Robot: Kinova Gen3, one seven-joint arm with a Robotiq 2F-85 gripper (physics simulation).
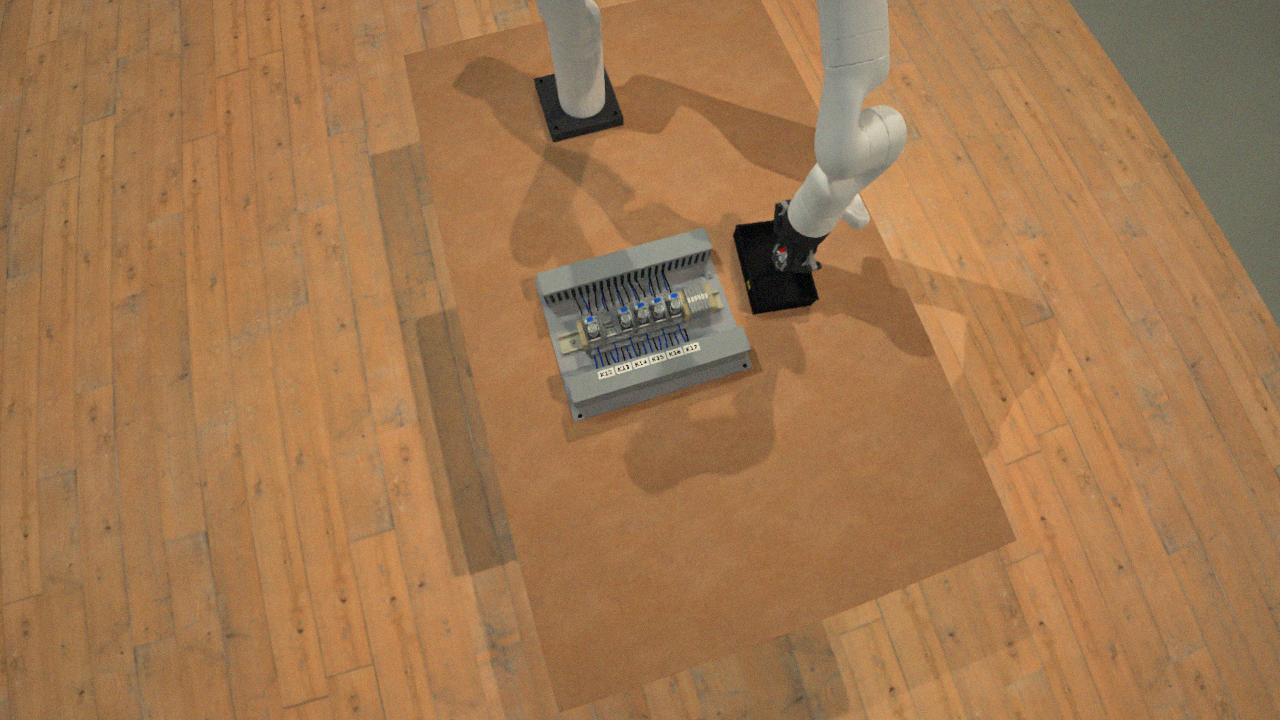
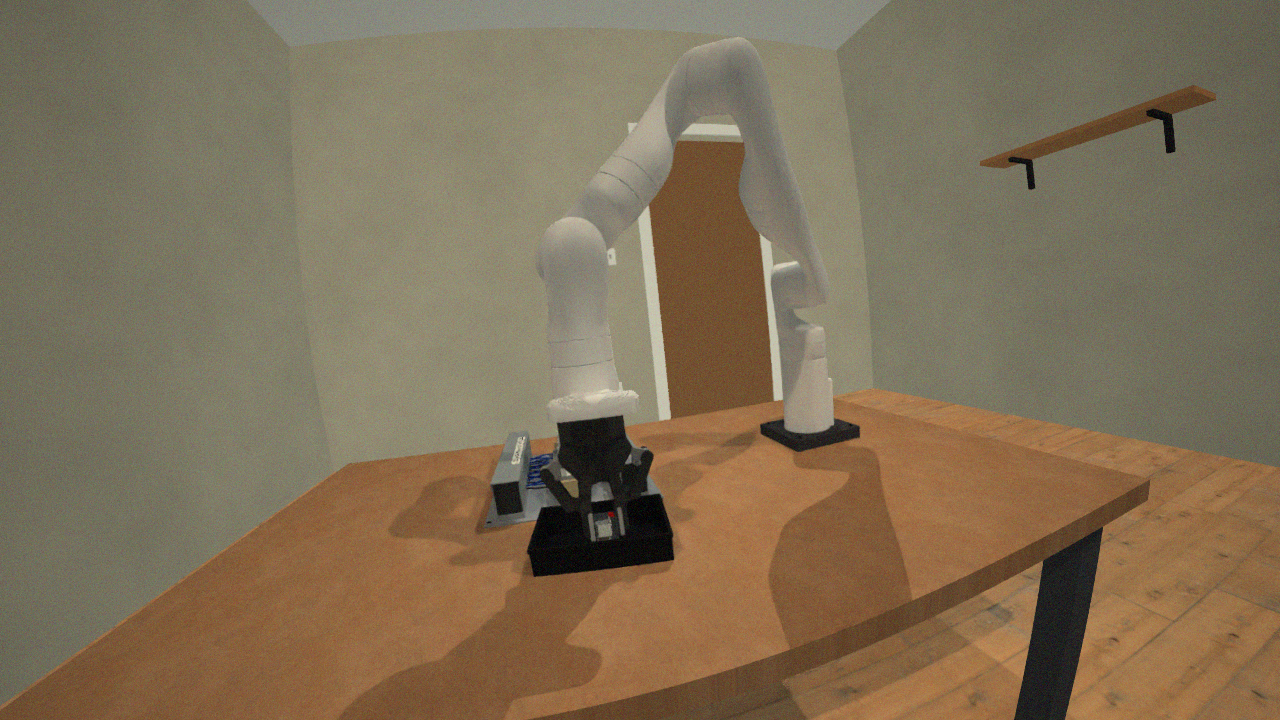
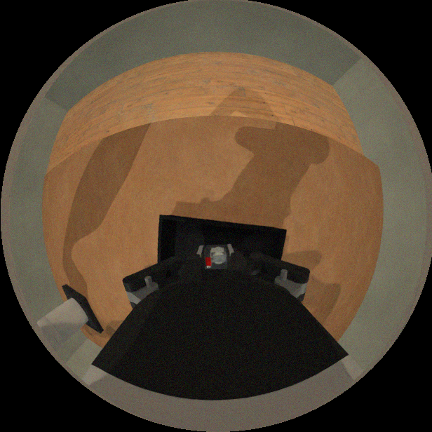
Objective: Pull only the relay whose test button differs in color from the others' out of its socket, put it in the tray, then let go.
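Where they show: gripper, between the fingertips: (image 1: 781,260) (image 2: 607,536); arm's base, origin of its link: (image 1: 582,99) (image 2: 807,426).
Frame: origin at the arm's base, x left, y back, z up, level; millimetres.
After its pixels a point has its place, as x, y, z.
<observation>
The relay with the red test button (image 2: 604,528) @(214, -470, 12) (image 3: 217,256) is between the fingertips, upright. My gripper (image 2: 606,526) @(207, -466, -2) (image 3: 215,251) points down and is shut on this relay, inside the outline of the tray. The black open tray (image 1: 783,308) @(172, -548, -12) (image 2: 601,559) @(245, -483, -9) (image 3: 222,222) stands on the table beside the relay panel. Whether the relay's underside touches the tray floor is hidden. The grey panel (image 1: 657,385) @(-90, -589, -20) (image 2: 507,495) holds several relays with blue test buttons, such as the relay at the left end (image 1: 591,327) @(-160, -471, 45). An empty socket (image 1: 609,324) @(-128, -465, 10) shows beside that relay.
Grey ducts with blue wires run along both long sides of the panel, and a row of labels (image 1: 648,360) @(-96, -556, 41) lies on one duct. The arm's black base plate (image 1: 580,127) @(-28, -62, -1) (image 2: 810,437) @(58, -40, -1) (image 3: 84,308) stands on the brown table (image 1: 760,573) @(-59, -934, -23) (image 2: 716,573) @(309, -374, -22) (image 3: 190,165).
</observation>
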